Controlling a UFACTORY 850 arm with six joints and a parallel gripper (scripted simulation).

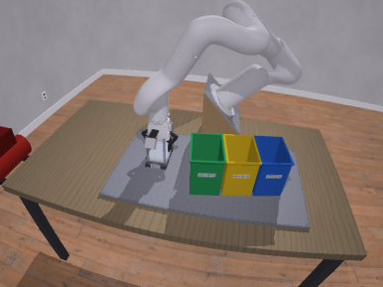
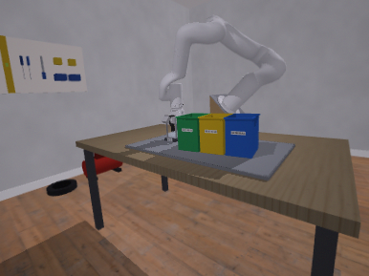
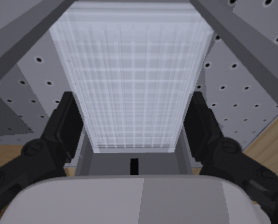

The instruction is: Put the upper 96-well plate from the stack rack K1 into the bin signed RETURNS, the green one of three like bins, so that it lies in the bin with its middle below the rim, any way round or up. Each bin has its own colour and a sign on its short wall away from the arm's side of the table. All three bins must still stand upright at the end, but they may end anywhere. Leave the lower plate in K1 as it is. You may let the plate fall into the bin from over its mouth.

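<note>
Now: the 96-well plate 1 cm below my hand. The rest, counted from my hand: yellow bin: 13 cm ahead, 34 cm to the left, 4 cm above; then blue bin: 13 cm ahead, 47 cm to the left, 4 cm above; then green bin: 14 cm ahead, 21 cm to the left, 4 cm above.
</note>
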